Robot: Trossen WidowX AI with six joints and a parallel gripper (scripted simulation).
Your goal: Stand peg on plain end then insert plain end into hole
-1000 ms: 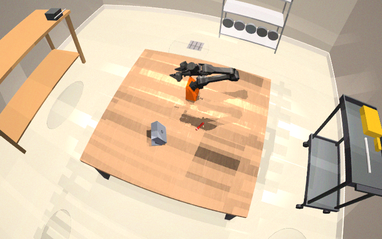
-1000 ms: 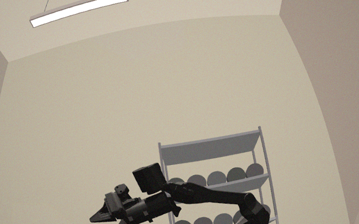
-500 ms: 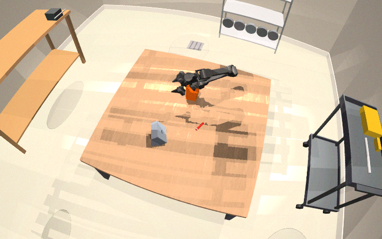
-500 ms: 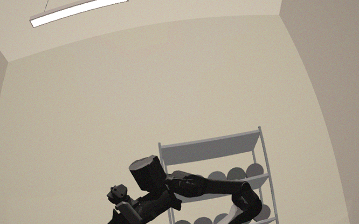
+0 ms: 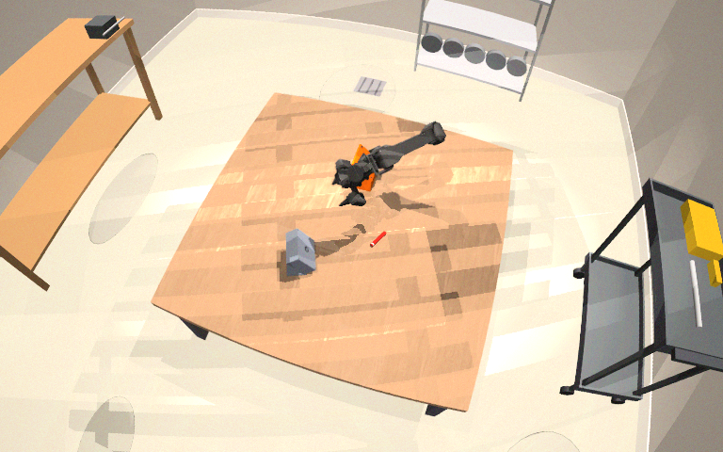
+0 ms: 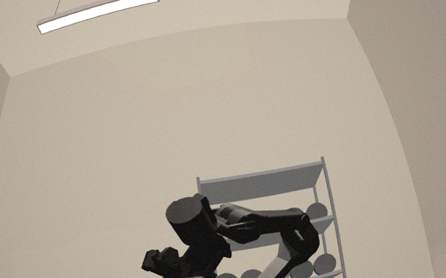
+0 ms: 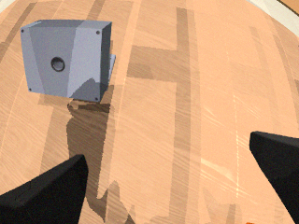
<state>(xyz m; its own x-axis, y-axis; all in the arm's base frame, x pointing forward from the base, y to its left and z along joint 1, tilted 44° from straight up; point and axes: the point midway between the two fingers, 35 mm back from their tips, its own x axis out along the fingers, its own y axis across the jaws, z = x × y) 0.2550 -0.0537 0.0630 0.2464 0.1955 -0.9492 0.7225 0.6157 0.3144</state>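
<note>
Right now my gripper tip is 1 cm short of the red peg, 17 cm to the right of it and 19 cm above it. The rest, counted from my gripper tip: grey sloped panel: 20 cm ahead, 6 cm to the right, 13 cm below.
</note>
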